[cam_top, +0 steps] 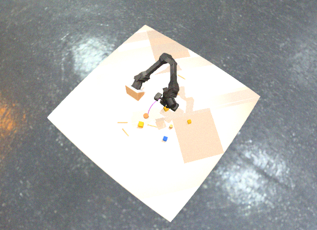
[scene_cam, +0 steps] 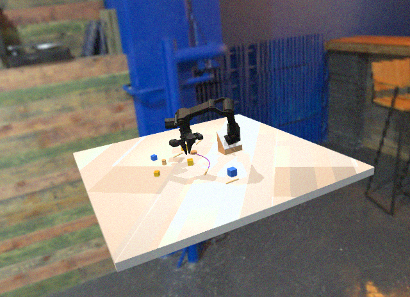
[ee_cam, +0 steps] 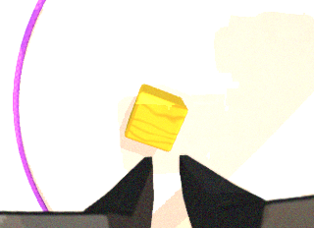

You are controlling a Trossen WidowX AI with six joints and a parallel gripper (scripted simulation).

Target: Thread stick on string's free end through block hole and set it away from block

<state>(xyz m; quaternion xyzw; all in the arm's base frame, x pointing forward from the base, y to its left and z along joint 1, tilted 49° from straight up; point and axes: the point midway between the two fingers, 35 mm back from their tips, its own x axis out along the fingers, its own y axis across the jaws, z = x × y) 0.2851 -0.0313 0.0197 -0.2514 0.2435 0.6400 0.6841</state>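
Right now the yellow cube is 5 cm below my gripper tip and 1 cm to the left of it. The rest, counted from my gripper tip: round wooden button (12 cm to the right, 10 cm behind, 5 cm below); small wooden cylinder (11 cm ahead, 10 cm to the right, 5 cm below).
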